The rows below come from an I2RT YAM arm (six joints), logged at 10 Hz.
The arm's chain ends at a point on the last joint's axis. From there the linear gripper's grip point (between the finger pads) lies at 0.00 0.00 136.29 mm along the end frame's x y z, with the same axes.
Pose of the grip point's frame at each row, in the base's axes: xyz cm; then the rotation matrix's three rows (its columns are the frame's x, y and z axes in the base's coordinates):
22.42 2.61 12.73; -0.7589 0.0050 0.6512; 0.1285 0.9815 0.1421; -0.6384 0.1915 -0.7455
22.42 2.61 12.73; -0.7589 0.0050 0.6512; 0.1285 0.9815 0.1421; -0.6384 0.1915 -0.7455
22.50 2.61 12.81; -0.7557 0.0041 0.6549; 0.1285 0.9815 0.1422; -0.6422 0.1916 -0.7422
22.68 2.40 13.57; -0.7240 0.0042 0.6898; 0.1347 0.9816 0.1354; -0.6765 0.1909 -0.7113
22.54 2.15 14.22; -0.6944 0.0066 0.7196; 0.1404 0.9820 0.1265; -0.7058 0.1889 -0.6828
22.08 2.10 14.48; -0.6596 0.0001 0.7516; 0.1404 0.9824 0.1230; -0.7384 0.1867 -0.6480
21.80 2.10 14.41; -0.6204 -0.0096 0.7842; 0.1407 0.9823 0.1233; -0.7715 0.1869 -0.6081
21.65 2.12 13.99; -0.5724 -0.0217 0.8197; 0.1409 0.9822 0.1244; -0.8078 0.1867 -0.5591
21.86 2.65 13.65; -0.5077 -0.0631 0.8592; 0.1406 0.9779 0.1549; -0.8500 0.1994 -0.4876
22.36 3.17 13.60; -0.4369 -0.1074 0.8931; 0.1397 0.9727 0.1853; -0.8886 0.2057 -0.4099
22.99 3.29 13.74; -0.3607 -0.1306 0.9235; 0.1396 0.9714 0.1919; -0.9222 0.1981 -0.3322
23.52 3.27 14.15; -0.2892 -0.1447 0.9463; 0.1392 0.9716 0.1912; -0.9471 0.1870 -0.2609
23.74 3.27 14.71; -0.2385 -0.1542 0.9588; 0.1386 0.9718 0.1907; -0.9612 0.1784 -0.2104
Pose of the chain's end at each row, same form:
13.54 0.67 22.89; -0.7589 0.0050 0.6512; 0.1285 0.9815 0.1421; -0.6384 0.1915 -0.7455
13.54 0.67 22.89; -0.7589 0.0050 0.6512; 0.1285 0.9815 0.1421; -0.6384 0.1915 -0.7455
13.57 0.67 22.93; -0.7557 0.0041 0.6549; 0.1285 0.9815 0.1422; -0.6422 0.1916 -0.7422
13.28 0.55 23.26; -0.7240 0.0042 0.6898; 0.1347 0.9816 0.1354; -0.6765 0.1909 -0.7113
12.73 0.43 23.53; -0.6944 0.0066 0.7196; 0.1404 0.9820 0.1265; -0.7058 0.1889 -0.6828
11.84 0.42 23.31; -0.6596 0.0001 0.7516; 0.1404 0.9824 0.1230; -0.7384 0.1867 -0.6480
11.11 0.42 22.70; -0.6204 -0.0096 0.7842; 0.1407 0.9823 0.1233; -0.7715 0.1869 -0.6081
10.48 0.42 21.61; -0.5724 -0.0217 0.8197; 0.1409 0.9822 0.1244; -0.8078 0.1867 -0.5591
10.15 0.54 20.30; -0.5077 -0.0631 0.8592; 0.1406 0.9779 0.1549; -0.8500 0.1994 -0.4876
10.19 0.64 19.19; -0.4369 -0.1074 0.8931; 0.1397 0.9727 0.1853; -0.8886 0.2057 -0.4099
10.40 0.67 18.27; -0.3607 -0.1306 0.9235; 0.1396 0.9714 0.1919; -0.9222 0.1981 -0.3322
10.62 0.66 17.71; -0.2892 -0.1447 0.9463; 0.1392 0.9716 0.1912; -0.9471 0.1870 -0.2609
10.67 0.67 17.58; -0.2385 -0.1542 0.9588; 0.1386 0.9718 0.1907; -0.9612 0.1784 -0.2104

